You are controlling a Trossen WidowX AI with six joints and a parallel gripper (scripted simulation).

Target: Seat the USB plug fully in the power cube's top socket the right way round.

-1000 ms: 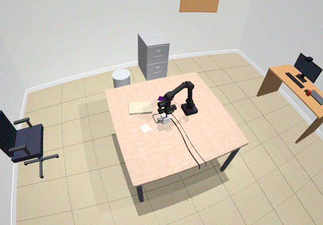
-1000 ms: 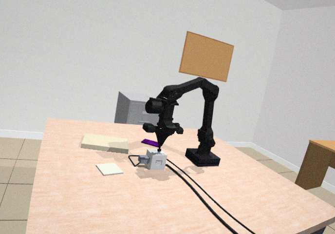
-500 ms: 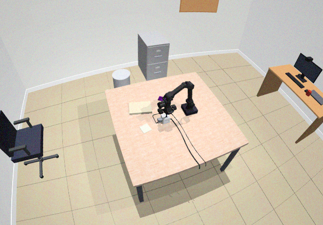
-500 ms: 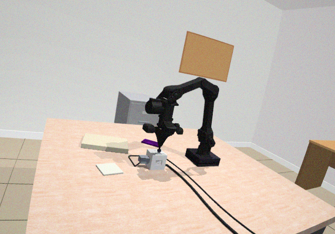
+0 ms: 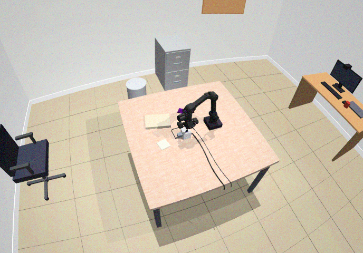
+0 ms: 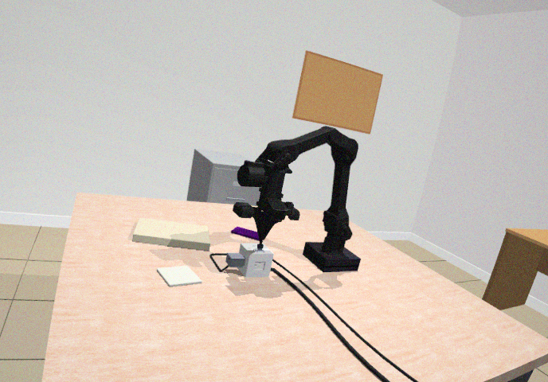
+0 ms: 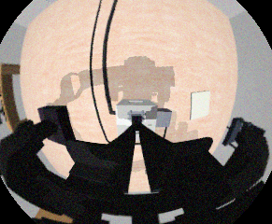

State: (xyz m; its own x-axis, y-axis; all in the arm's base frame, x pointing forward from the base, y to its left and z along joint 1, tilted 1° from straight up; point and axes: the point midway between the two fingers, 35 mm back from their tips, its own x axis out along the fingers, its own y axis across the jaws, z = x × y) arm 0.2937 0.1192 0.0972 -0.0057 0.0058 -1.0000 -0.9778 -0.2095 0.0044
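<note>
Now: the dark USB plug 2 cm below my gripper tip. The rest, counted from my gripper tip: beige book 24 cm ahead, 23 cm to the right, 10 cm below; then purple item 4 cm behind, 34 cm to the right, 11 cm below; then white pad 22 cm ahead, 6 cm to the left, 11 cm below.
</note>
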